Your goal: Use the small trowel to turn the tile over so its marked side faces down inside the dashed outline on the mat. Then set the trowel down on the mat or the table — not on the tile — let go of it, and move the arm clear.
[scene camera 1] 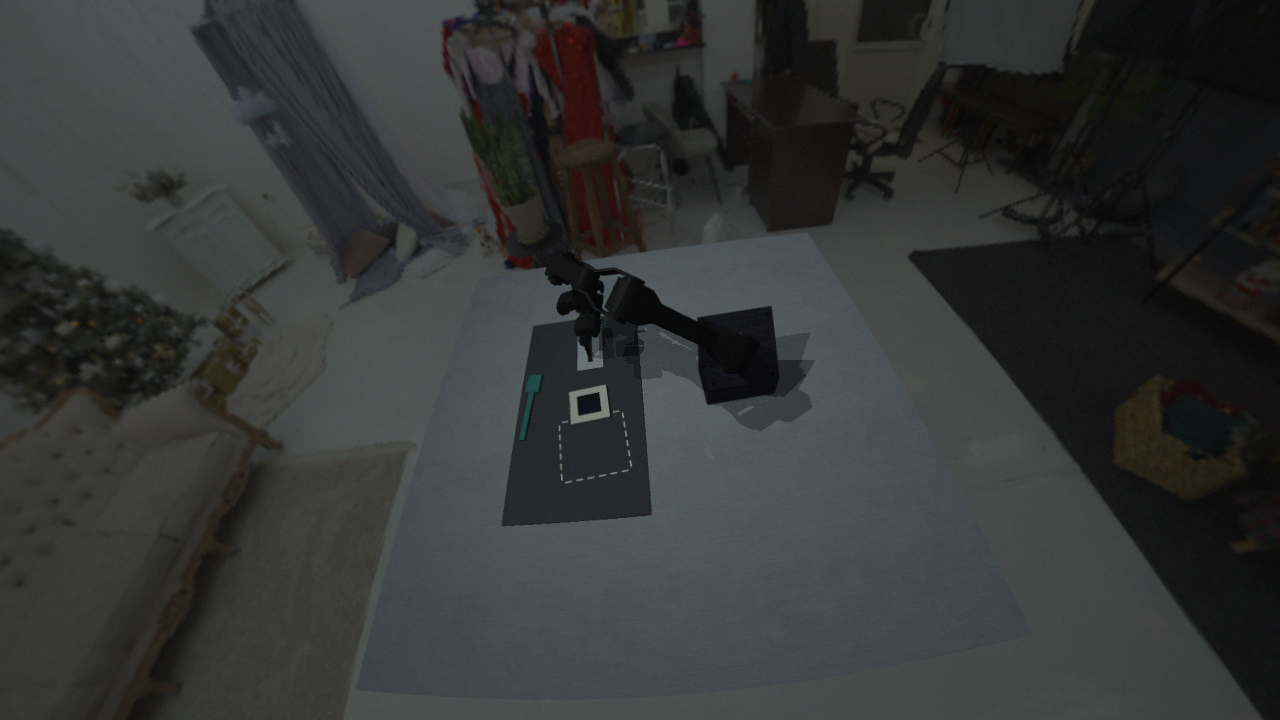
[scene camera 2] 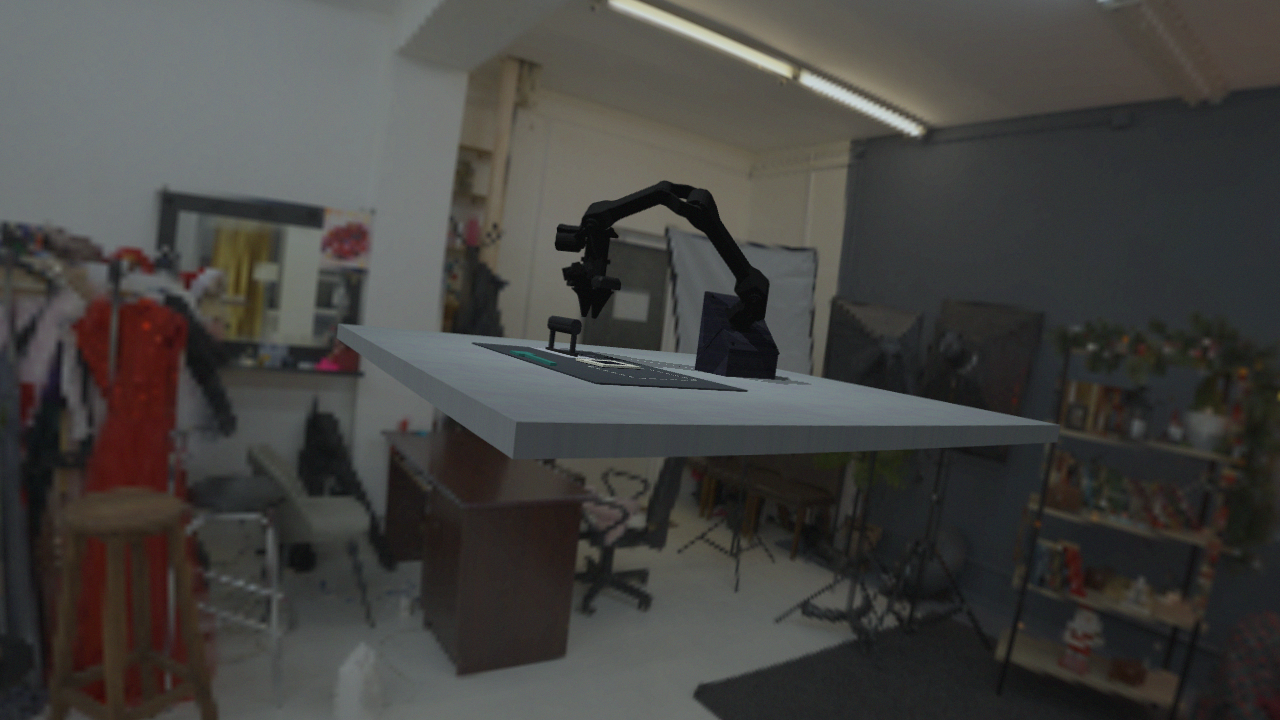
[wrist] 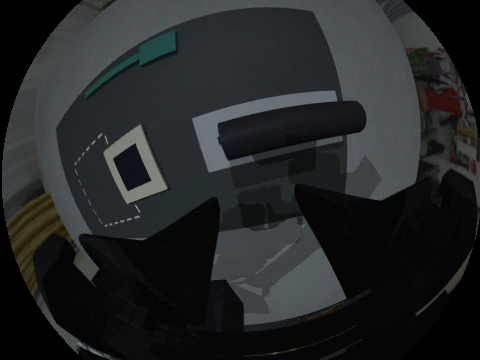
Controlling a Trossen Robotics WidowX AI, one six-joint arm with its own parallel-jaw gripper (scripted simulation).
Labels:
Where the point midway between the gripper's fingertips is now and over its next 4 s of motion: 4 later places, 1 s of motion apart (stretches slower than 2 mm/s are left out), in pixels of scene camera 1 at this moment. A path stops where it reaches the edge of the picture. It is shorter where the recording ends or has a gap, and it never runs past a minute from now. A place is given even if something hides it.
My gripper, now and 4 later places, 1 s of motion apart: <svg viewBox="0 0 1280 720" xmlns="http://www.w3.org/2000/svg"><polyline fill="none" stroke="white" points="596,329 586,322 581,320 584,329 581,314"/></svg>

